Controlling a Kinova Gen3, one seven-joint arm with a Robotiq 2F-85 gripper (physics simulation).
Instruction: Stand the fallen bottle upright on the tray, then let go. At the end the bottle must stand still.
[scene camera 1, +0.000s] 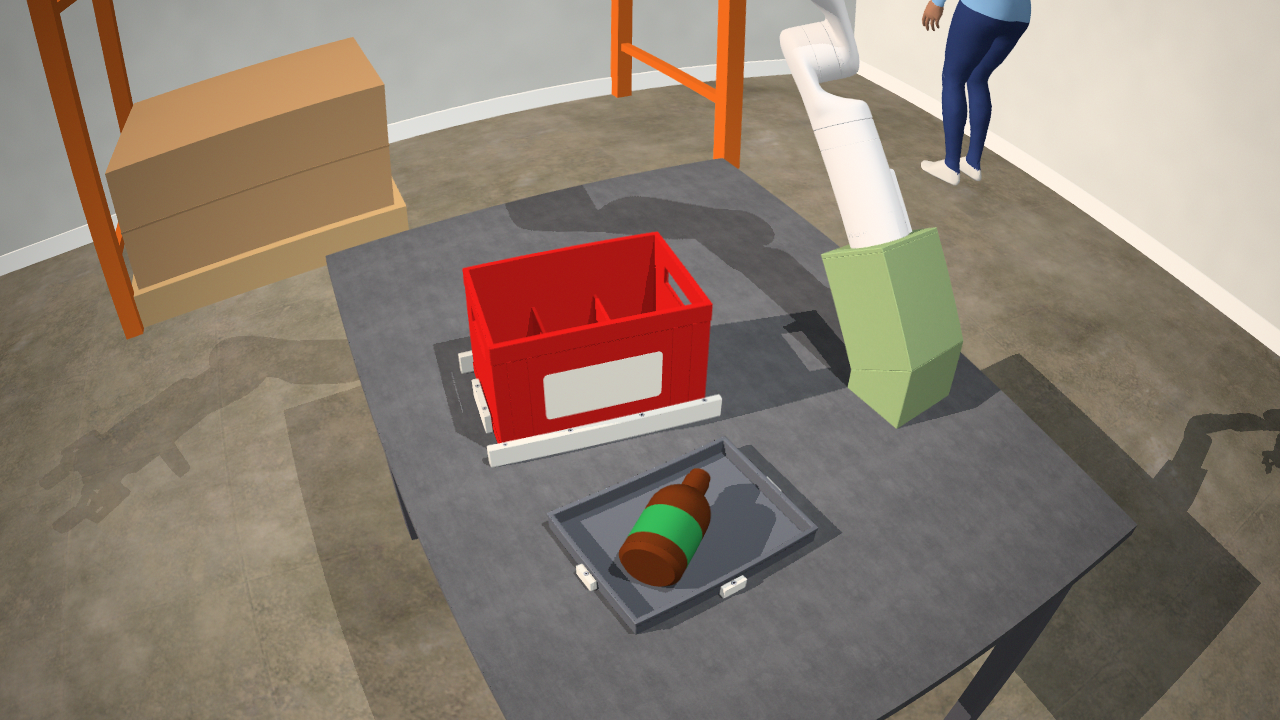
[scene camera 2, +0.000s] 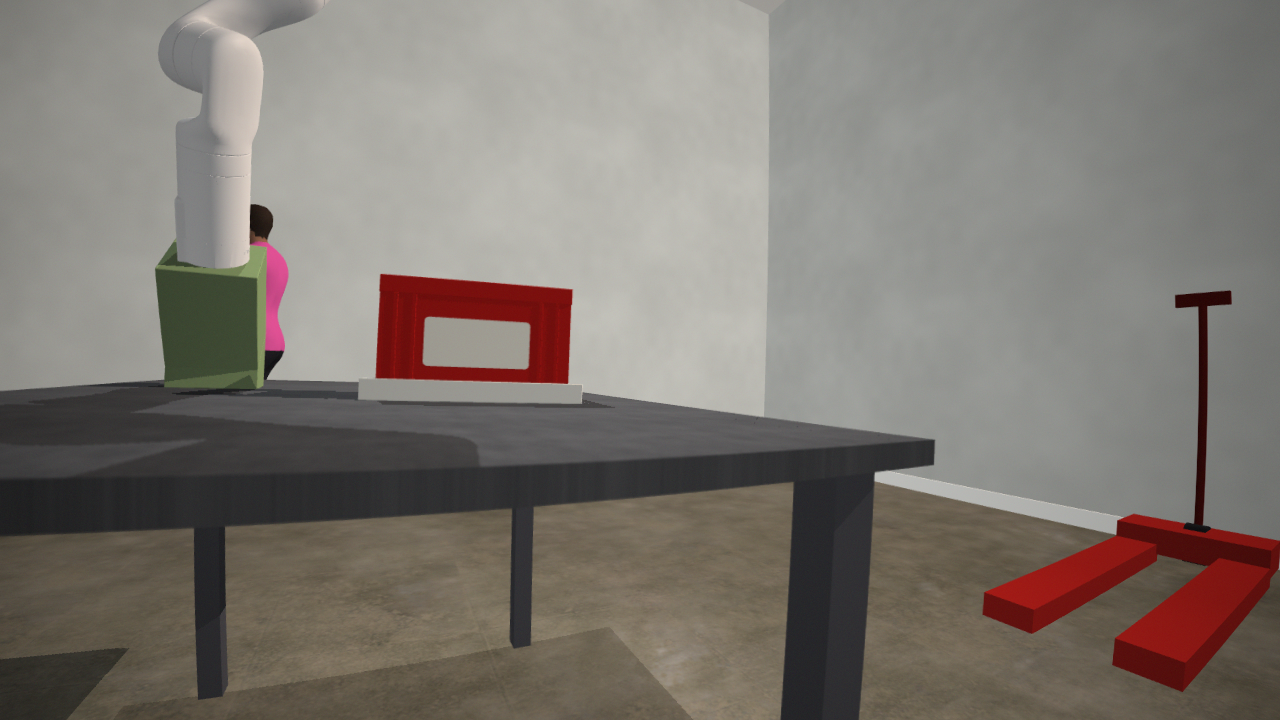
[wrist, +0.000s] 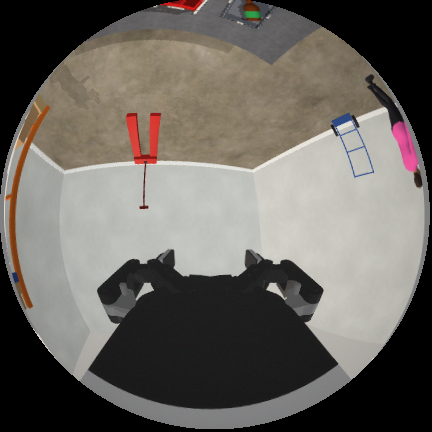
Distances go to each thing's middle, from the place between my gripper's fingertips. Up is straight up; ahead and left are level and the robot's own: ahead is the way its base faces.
Scene:
My hand is 880 mm above the red crate (scene camera 1: 563, 338), 360 mm past it and 100 mm to the left of it. The rest, counted from my hand: grey tray (scene camera 1: 753, 525) 960 mm below, 310 mm behind, 180 mm to the left.

